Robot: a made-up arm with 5 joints.
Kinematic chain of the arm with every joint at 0, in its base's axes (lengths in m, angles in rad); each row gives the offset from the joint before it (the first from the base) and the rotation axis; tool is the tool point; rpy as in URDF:
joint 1: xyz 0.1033 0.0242 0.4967 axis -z
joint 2: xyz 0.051 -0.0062 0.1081 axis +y
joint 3: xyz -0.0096 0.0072 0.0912 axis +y
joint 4: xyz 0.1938 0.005 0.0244 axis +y
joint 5: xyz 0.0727 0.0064 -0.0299 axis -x
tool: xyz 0.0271 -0.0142 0.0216 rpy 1.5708 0 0
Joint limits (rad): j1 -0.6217..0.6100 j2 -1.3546..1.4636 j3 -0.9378..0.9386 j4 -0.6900..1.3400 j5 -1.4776..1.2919
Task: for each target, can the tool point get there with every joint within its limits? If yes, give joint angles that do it. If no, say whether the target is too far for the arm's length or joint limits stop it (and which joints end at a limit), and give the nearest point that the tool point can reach.
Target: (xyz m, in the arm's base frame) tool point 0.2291 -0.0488 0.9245
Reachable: yes | joints 0.4420 -0.6443 -0.2098 -0.4470 -0.6663
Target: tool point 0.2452 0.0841 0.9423
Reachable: yes | joints -0.4616 -0.3781 -0.6309 -0.0533 -0.4322
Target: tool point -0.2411 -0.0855 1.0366
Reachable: no: too far | nearest point -0.1007 -0.0408 0.8824 | short by 0.213 m
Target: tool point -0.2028 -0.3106 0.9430
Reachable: no: too far | nearest point -0.1067 -0.1391 0.8213 | short by 0.231 m
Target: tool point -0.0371 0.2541 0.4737
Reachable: no: joint limits stop it (at a limit: joint 1, joint 2, joint 3, joint 5) | nearest point 0.0492 0.0977 0.4748 | short by 0.179 m
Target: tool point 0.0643 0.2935 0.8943
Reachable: no: joint limits stop it (at a limit: joint 1, joint 5) | nearest point -0.0326 0.1549 0.8943 | short by 0.169 m
